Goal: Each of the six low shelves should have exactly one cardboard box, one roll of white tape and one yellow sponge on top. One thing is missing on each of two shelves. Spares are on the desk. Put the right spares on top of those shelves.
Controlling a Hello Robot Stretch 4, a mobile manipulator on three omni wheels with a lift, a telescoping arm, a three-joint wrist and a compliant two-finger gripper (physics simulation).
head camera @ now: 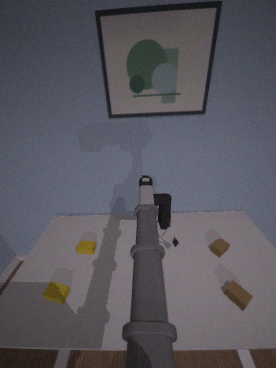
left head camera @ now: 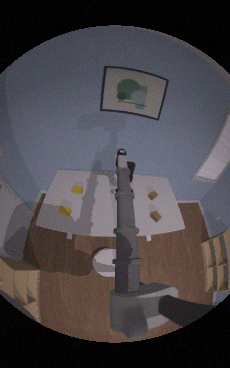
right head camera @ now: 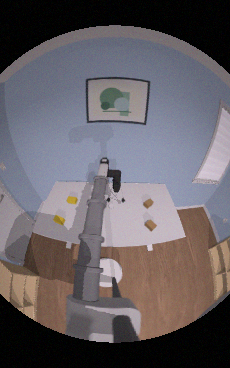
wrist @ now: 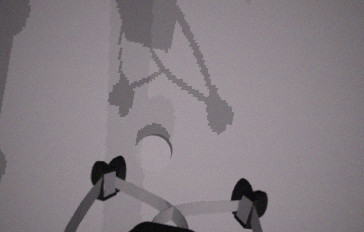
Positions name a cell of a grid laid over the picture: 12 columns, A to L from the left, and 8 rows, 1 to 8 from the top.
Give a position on a white desk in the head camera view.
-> At E7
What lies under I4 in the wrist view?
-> A white desk.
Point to a framed picture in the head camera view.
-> G2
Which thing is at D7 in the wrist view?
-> The gripper.
